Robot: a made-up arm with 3 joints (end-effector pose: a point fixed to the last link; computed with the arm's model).
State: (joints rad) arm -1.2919 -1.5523 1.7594
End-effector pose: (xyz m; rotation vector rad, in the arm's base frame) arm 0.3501 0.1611 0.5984 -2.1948 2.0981 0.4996
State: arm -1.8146 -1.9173 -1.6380
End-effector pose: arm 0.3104 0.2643 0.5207 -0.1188 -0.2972 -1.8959
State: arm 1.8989 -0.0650 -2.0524
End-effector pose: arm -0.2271 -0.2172 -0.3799 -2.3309 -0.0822 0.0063
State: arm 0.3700 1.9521 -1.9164
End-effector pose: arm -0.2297 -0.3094 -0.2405 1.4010 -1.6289 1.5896
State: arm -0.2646 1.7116 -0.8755
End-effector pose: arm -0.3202 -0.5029 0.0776 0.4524 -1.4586 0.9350
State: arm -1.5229 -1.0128 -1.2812
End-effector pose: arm 0.1073 0.3806 0.6090 -0.2206 0.1705 -1.0007
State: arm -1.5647 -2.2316 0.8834
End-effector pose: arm 0.4024 -0.0128 0.5806 -1.1878 2.4333 -0.8625
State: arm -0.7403 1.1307 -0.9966
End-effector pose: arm -0.4074 -0.3391 0.4554 0.2283 -0.7323 0.8653
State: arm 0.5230 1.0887 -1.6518
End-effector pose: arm -0.3939 -0.3872 -0.0707 1.9183 -1.1081 0.7015
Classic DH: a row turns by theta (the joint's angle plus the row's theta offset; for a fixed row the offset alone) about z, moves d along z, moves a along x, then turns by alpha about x. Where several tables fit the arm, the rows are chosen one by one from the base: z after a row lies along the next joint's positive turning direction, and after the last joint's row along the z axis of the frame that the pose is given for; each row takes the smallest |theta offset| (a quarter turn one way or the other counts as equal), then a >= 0, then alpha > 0; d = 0 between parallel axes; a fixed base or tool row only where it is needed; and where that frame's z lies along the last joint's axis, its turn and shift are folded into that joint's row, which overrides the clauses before.
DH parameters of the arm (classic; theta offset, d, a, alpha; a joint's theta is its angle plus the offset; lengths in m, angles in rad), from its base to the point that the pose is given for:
base (fixed): 1.5708 0.1345 0 1.5708
joint 1: 1.5708 -0.0368 0.0656 -1.5708
joint 2: 0 0.4264 0.3445 -1.5708
joint 3: -1.5708 0.2098 0.0502 -1.5708
tool (fixed): 1.5708 0.0156 0 0

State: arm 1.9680 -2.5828 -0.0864
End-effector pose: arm 0.3297 0.2999 -0.2578 0.6809 1.6337 2.2407
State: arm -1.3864 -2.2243 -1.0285
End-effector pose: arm 0.3365 -0.0422 0.6003 -0.1961 0.7931 -2.0857
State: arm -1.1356 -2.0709 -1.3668
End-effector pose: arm 0.3257 -0.0939 0.5892 0.1419 0.6516 -1.9689
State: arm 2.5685 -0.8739 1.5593
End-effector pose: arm 0.1313 0.0854 -0.4918 0.9420 -0.4308 0.8016
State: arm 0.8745 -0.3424 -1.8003
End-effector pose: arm -0.1364 -0.5913 0.0682 2.6404 0.4198 -0.2095
